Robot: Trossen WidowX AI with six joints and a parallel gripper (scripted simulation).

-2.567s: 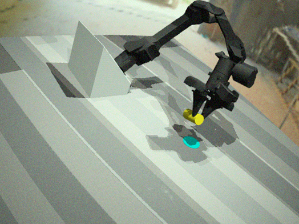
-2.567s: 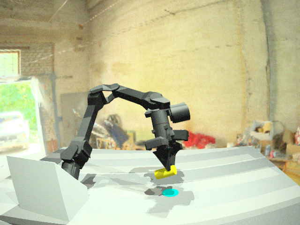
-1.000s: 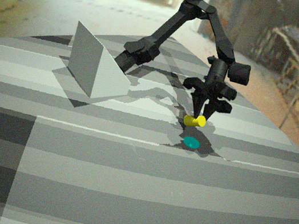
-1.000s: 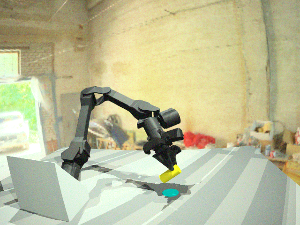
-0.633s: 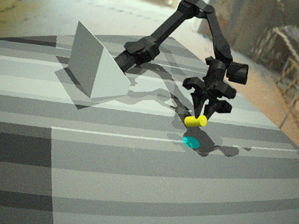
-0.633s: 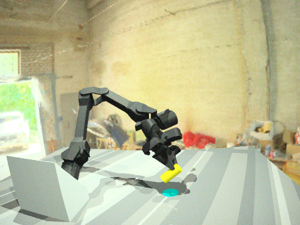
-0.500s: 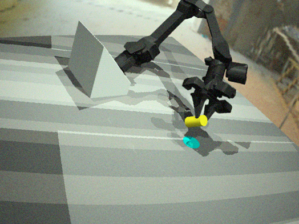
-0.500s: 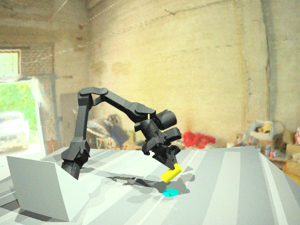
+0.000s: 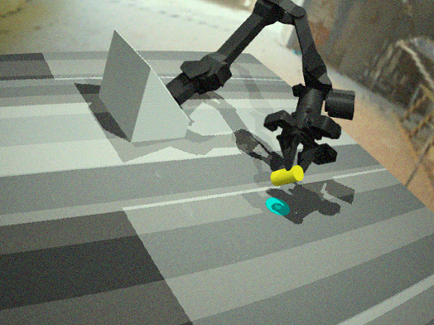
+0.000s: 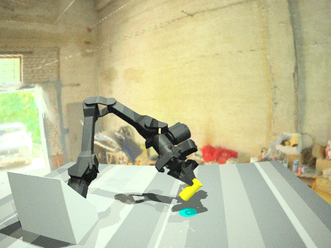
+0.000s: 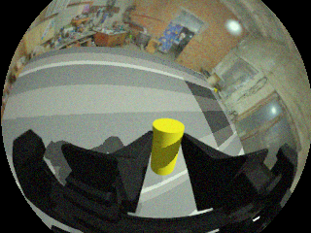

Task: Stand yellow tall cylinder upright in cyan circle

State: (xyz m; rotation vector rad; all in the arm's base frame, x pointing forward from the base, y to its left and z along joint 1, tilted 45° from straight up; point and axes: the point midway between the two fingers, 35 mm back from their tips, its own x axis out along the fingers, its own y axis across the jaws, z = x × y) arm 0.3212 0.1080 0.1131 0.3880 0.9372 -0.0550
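My gripper tip is 3 cm past the cyan circle, 3 cm to the right of it and 12 cm above it. From my gripper tip the other things lie so: yellow cylinder: 1 cm behind, 2 cm below.
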